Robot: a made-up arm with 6 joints. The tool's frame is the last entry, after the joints.
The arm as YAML. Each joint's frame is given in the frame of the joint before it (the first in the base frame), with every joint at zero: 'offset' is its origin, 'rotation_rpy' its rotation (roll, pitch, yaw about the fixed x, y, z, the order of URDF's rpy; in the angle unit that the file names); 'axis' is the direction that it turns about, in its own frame. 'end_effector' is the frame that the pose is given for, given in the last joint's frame.
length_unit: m
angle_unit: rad
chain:
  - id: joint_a
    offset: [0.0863, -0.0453, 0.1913]
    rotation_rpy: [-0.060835, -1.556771, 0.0]
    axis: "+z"
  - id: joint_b
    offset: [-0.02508, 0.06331, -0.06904]
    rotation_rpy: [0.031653, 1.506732, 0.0]
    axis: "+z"
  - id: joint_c
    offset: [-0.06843, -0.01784, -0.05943]
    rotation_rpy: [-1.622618, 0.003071, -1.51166]
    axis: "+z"
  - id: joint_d
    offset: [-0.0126, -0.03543, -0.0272]
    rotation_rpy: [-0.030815, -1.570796, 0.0]
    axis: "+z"
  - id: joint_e
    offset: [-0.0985, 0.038, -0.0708]
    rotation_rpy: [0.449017, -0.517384, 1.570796]
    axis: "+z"
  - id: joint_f
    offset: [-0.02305, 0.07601, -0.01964]
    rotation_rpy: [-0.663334, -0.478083, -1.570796]
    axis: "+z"
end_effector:
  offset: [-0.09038, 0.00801, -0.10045]
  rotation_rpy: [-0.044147, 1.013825, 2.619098]
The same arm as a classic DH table. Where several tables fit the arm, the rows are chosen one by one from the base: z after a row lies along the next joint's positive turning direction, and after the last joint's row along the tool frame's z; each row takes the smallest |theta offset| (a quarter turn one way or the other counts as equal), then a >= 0, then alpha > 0; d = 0 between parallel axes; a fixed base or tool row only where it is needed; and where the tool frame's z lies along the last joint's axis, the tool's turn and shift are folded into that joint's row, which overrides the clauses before.
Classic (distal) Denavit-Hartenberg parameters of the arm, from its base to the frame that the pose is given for. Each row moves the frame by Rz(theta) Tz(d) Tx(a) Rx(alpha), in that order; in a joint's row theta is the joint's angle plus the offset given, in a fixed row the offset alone. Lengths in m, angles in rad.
base (fixed): a -0.04, alpha -1.5568, d 0.1925, theta offset 1.51
joint_a: a 0.0625, alpha 1.5068, d -0.1562, theta offset -0.0309
joint_b: a -0.0138, alpha 1.6226, d -0.0902, theta offset 0.0613
joint_c: a 0.0358, alpha 1.5708, d -0.0967, theta offset 1.5431
joint_d: a 0.044, alpha -0.6714, d 0.0615, theta offset -0.7985
joint_e: a 0.0772, alpha 0.796, d -0.1922, theta offset -0.1195
joint_f: a 0.0338, alpha 1.0144, d -0.1266, theta offset 0.4007
tool (fixed): a 0, alpha 0, d 0.0991, theta offset -1.5983

